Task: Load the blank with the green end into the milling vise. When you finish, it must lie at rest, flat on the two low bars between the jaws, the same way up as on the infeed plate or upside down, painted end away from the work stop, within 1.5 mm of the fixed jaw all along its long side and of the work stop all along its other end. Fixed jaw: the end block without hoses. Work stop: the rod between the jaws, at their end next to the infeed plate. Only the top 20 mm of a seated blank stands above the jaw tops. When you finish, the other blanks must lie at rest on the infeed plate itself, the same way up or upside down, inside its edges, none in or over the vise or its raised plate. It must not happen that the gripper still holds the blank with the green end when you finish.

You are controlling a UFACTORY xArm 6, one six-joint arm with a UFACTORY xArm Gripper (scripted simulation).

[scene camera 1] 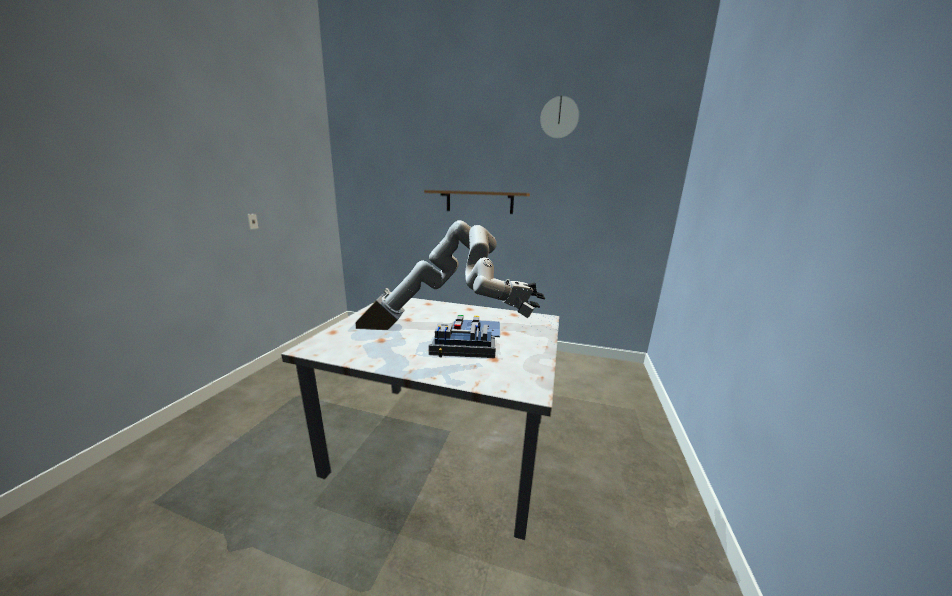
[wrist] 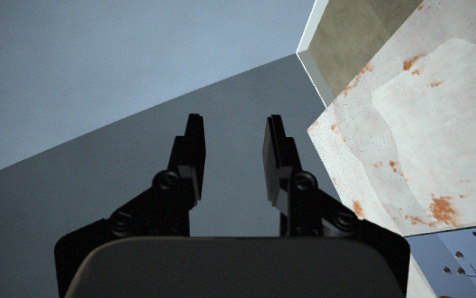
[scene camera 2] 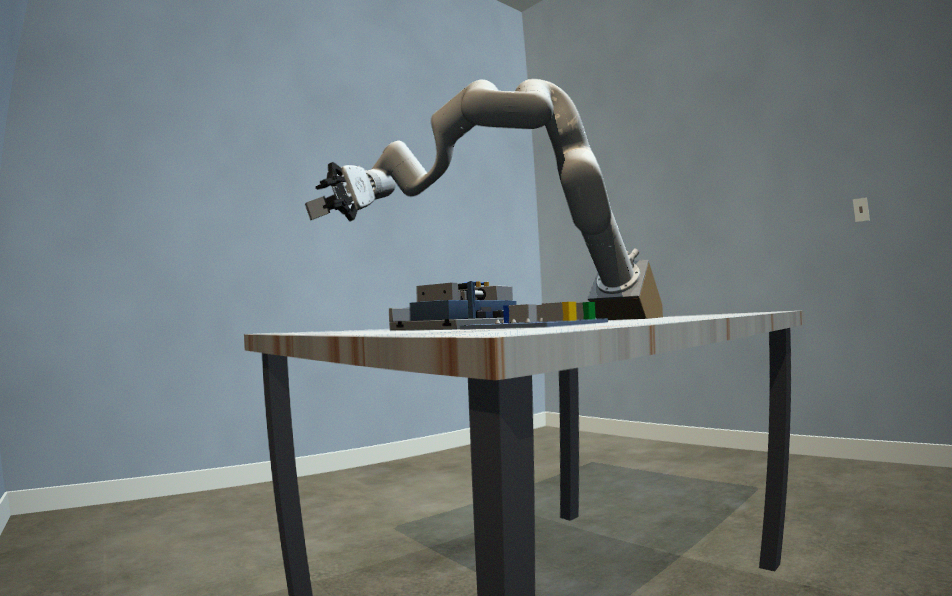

Labels:
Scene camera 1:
my gripper: 541, 301
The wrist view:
my gripper: 234, 133
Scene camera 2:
my gripper: 324, 195

